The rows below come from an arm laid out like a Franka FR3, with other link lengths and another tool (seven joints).
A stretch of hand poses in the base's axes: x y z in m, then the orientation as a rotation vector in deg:
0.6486 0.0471 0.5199 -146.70 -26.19 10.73
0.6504 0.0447 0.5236 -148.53 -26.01 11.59
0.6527 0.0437 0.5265 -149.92 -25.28 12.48
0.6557 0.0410 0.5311 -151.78 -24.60 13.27
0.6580 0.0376 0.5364 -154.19 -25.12 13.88
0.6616 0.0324 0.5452 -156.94 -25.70 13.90
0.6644 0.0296 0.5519 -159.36 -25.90 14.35
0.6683 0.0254 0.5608 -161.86 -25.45 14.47
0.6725 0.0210 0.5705 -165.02 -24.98 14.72
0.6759 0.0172 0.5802 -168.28 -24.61 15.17
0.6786 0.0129 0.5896 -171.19 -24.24 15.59
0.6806 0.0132 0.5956 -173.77 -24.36 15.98
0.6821 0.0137 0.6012 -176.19 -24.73 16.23
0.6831 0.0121 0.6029 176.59 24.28 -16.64
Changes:
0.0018 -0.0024 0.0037 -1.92 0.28 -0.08
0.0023 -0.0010 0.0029 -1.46 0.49 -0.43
0.0030 -0.0027 0.0046 -1.90 0.31 -0.43
0.0023 -0.0034 0.0053 -2.49 -0.14 0.37
0.0036 -0.0052 0.0088 -2.72 -0.62 0.31
0.0028 -0.0028 0.0067 -2.45 -0.21 0.11
0.0039 -0.0042 0.0089 -2.41 -0.36 -0.37
0.0042 -0.0044 0.0097 -3.08 -0.41 -0.37
0.0034 -0.0038 0.0097 -3.22 -0.31 -0.27
0.0027 -0.0043 0.0094 -2.88 -0.27 -0.25
0.0020 0.0003 0.0060 -2.59 -0.25 0.08
0.0015 0.0005 0.0056 -2.43 -0.32 0.24
0.0010 -0.0016 0.0017 -2.35 -0.08 -0.11

